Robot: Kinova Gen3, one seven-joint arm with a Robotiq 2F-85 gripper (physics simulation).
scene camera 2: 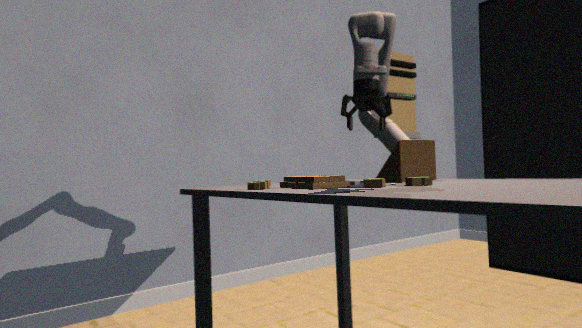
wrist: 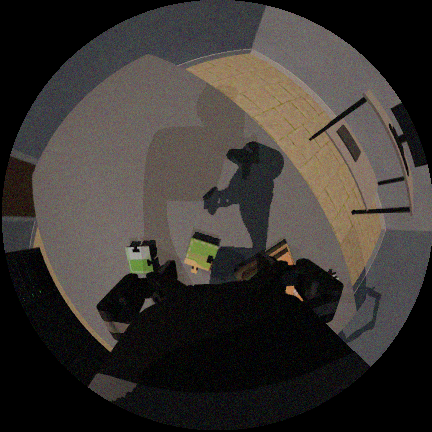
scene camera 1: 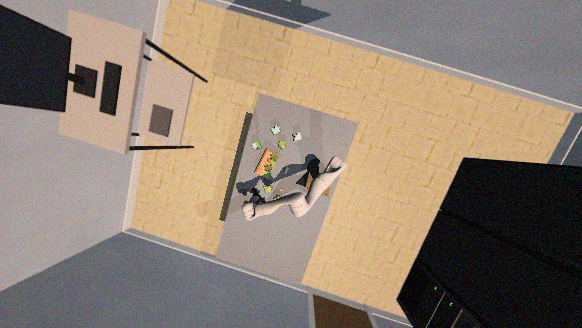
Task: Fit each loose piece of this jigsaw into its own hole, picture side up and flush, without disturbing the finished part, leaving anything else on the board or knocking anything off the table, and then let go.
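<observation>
The jigsaw board lies flat on the table, its near end shaded in scene camera 1 and its middle hidden by a finger in the wrist view. A green-orange piece lies loose beside it, picture up. A green-white piece lies farther along, picture up. Past the board's other end lie a green-white piece, a green piece and two pale pieces. My gripper is open and empty, high above the table.
The grey table carries the arm's wooden base block. The arm reaches over the table and shades part of it. A desk stands apart on the left and a black cabinet on the right.
</observation>
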